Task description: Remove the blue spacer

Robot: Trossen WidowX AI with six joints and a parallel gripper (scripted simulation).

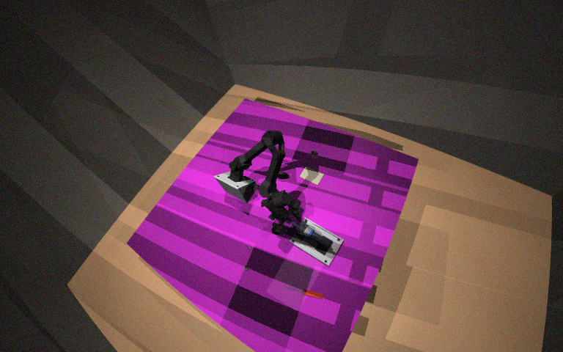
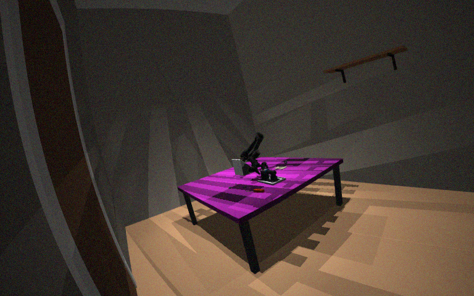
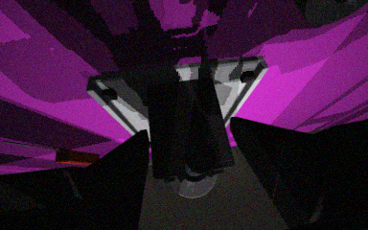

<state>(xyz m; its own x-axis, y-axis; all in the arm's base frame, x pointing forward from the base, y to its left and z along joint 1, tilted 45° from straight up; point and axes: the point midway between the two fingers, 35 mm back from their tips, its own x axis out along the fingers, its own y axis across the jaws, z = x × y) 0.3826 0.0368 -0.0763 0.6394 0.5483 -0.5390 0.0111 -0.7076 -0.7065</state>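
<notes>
My gripper tip is 4 cm short of the dark shaft and 3 cm below it. Round my gripper tip: grey ring: 7 cm behind, 9 cm to the left, 5 cm below; blue spacer: 8 cm ahead, 2 cm above; orange-handled screwdriver: 19 cm ahead, 24 cm to the right, 5 cm below.
</notes>
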